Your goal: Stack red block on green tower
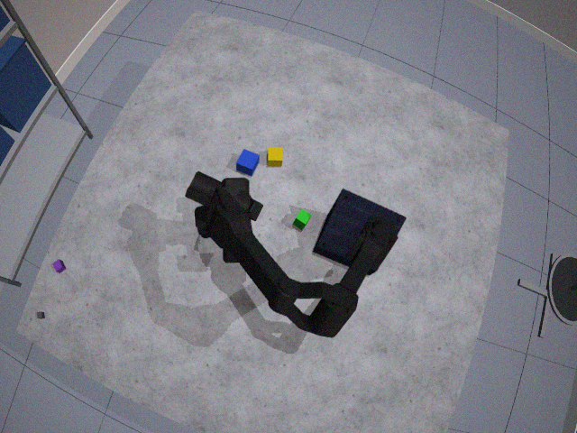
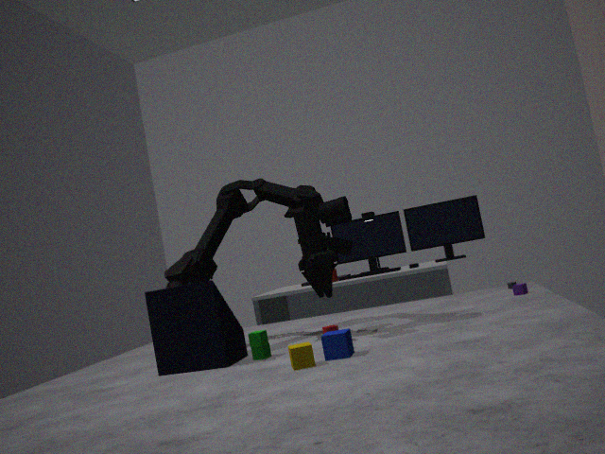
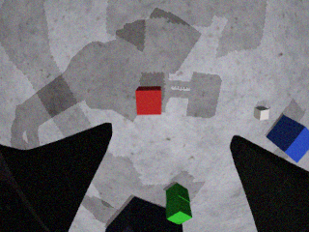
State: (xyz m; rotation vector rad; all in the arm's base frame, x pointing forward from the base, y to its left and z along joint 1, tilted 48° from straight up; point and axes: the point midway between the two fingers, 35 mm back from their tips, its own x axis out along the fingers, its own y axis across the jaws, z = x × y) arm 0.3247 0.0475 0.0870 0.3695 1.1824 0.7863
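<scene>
Right now my gripper tip is 10 mm past the red block, 20 mm to the right of it and 90 mm above it. Round my gripper tip: yellow block (20 mm behind, 250 mm to the right, 80 mm below); tiny white cube (50 mm ahead, 140 mm to the right, 90 mm below); blue block (40 mm ahead, 210 mm to the right, 80 mm below).
</scene>
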